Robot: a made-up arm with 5 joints.
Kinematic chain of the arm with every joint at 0, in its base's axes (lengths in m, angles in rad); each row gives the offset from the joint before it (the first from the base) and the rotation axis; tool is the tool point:
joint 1: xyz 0 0 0.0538 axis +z
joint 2: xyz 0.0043 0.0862 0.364 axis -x
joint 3: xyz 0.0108 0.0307 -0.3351 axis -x
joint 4: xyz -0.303 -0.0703 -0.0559 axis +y
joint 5: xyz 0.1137 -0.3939 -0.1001 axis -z
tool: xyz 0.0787 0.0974 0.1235
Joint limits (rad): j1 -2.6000..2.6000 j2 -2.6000..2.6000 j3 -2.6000..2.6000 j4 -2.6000..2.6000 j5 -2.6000..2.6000
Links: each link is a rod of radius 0.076 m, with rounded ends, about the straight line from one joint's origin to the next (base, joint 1, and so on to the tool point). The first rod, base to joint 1, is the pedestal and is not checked.
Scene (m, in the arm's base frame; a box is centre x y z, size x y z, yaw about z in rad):
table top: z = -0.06
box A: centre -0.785 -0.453 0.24 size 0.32 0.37 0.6 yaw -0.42
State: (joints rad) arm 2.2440 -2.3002 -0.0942 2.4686 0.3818
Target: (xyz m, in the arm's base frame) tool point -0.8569 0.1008 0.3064
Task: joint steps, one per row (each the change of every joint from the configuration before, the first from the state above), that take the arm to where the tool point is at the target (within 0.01 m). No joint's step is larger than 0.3 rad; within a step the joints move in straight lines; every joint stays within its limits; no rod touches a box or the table.
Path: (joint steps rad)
1: -0.1340 -0.0999 -0.2215 -0.0577 -0.1941
2: -0.1340 -0.1000 -0.2214 -0.0576 -0.1940
3: -0.1341 -0.0999 -0.2215 -0.0577 -0.1941
4: -0.1798 0.0445 -0.0055 0.0114 0.2591
5: -0.1798 0.0444 -0.0055 0.0115 0.2592
6: -0.1799 0.0445 -0.0056 0.0114 0.2592
7: -0.1798 0.0444 -0.0055 0.0114 0.2591
8: -0.1798 0.0445 -0.0056 0.0114 0.2592
9: -0.1799 0.0444 -0.0055 0.0114 0.2592
10: 0.0545 0.0848 0.2063 -0.0504 -0.2412
11: 0.0544 0.0849 0.2063 -0.0505 -0.2412
12: 0.0544 0.0848 0.2063 -0.0504 -0.2412
13: 0.0544 0.0848 0.2063 -0.0505 -0.2412

